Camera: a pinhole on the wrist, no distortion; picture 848 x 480 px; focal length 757.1 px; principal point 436.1 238.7 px. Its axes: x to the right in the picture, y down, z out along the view. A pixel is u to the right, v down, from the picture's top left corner.
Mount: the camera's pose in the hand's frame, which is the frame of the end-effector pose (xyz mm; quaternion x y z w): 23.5 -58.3 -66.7 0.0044 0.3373 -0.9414 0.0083
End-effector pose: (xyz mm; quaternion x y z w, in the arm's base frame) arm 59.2 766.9 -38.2 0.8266 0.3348 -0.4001 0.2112
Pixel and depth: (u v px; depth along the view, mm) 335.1 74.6 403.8
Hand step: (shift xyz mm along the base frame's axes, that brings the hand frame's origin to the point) -300.8 11.9 -258.1
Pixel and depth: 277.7 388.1 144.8
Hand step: -113.9 121.9 -73.5
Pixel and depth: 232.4 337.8 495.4
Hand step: -376.9 178.8 -323.4
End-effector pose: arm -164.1 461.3 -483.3 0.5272 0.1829 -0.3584 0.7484
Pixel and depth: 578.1 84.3 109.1
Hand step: -82.4 -50.4 -62.5
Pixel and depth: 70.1 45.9 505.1
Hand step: -65.9 -518.4 -199.9
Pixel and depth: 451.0 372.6 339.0
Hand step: -238.2 -210.2 -162.4
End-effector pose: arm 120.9 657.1 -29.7 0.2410 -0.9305 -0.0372 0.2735
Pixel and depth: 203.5 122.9 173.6
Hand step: -37.4 -170.7 -64.4
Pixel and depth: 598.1 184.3 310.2
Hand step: 36.6 -201.5 -227.5
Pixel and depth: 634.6 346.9 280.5
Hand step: 86.6 -220.7 -183.2
